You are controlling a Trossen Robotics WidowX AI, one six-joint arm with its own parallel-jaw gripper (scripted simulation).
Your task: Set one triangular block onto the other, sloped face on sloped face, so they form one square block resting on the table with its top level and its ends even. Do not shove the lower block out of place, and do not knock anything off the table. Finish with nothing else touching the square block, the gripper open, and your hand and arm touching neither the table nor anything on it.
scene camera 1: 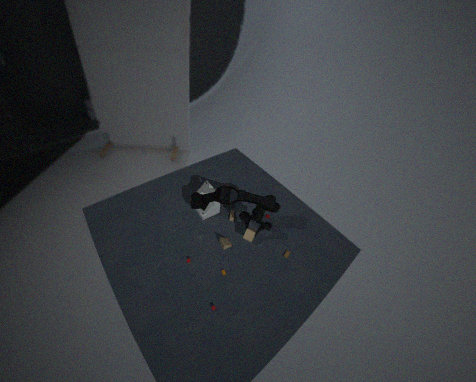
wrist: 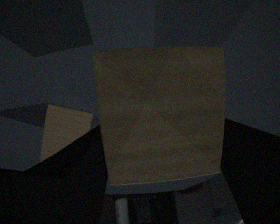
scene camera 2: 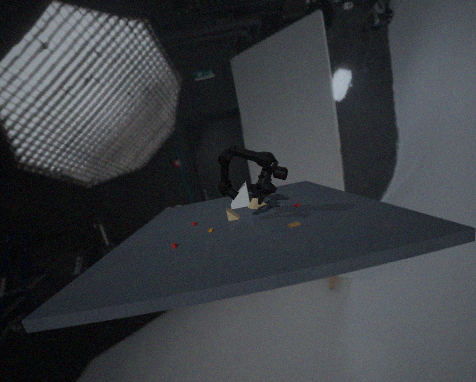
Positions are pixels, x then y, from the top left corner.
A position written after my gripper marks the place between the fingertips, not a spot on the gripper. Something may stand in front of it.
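Tan triangular block [wrist: 161, 110], held by my gripper [wrist: 159, 126].
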